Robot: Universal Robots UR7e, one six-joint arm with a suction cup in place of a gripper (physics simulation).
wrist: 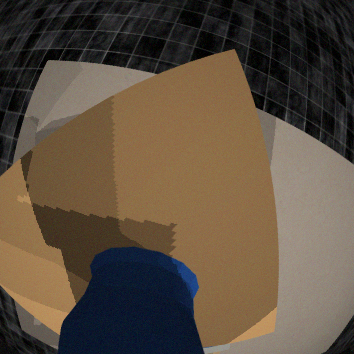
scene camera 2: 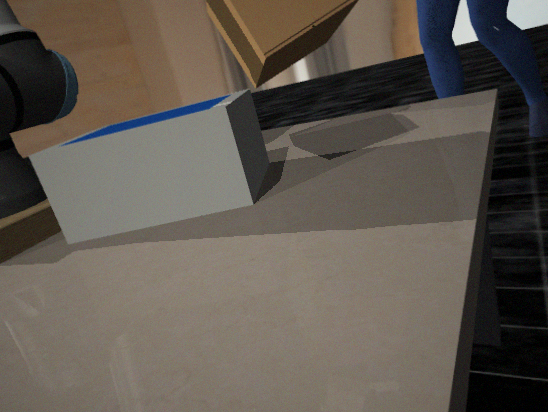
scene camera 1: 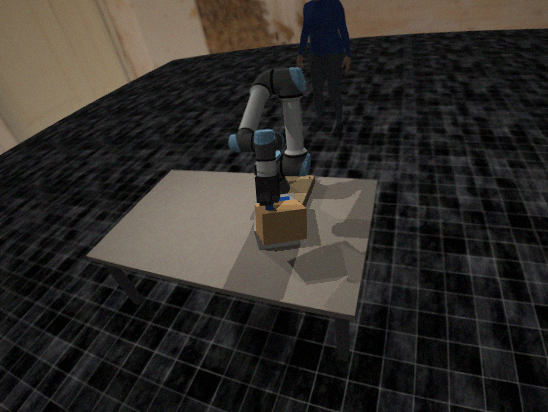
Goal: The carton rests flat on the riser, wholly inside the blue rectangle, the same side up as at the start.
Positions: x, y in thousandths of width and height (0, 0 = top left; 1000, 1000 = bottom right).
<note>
My suction cup (wrist: 380, 829) carries a brown carton (scene camera 2: 484, 110); nothing else touches it. I also see a riser (scene camera 2: 377, 382).
The brown carton also shows in the wrist view (wrist: 499, 462) and in scene camera 1 (scene camera 1: 525, 538).
</note>
